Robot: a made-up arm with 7 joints.
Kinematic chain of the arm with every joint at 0, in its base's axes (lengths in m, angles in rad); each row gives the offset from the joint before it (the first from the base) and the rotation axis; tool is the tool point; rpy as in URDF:
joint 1: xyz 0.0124 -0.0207 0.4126 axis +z
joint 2: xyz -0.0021 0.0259 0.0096 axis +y
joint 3: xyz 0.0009 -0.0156 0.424 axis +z
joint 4: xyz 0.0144 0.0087 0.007 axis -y
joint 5: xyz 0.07 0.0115 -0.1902 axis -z
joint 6: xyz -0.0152 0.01 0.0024 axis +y
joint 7: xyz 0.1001 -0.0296 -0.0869 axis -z
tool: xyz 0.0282 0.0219 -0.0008 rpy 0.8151 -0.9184 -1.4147
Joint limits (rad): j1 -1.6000..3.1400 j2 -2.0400..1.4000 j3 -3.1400..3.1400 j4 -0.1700..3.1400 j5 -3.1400..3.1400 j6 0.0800..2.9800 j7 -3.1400..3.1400
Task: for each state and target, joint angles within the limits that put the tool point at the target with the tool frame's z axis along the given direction. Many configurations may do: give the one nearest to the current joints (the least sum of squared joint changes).
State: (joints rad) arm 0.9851 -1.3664 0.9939 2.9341 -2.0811 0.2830 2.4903
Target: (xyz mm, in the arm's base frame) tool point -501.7 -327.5 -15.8 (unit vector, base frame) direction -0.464 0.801 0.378
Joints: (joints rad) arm 0.6029 -2.0400 0.7891 3.1384 -2.1164 0.2334 2.0477
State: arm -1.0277 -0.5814 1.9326 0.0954 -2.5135 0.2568 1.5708
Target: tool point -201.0 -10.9 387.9 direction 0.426 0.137 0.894
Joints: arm -0.2400 -0.9925 2.6919 0.3040 -2.5851 0.1250 1.2960
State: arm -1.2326 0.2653 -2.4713 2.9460 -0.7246 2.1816 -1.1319
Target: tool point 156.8 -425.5 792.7 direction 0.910 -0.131 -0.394
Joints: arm -1.1806 0.9749 -2.3249 3.1400 -0.4807 2.8164 -1.1411
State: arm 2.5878 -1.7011 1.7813 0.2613 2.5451 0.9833 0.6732
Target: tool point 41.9 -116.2 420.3 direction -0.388 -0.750 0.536
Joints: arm 2.2287 -1.3720 1.8773 -0.0344 2.3439 0.6765 0.8166
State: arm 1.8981 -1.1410 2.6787 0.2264 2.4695 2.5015 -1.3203
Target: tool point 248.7 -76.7 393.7 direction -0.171 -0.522 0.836
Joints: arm 2.3287 -1.2677 3.1400 -0.1153 1.7204 1.9202 -1.3494
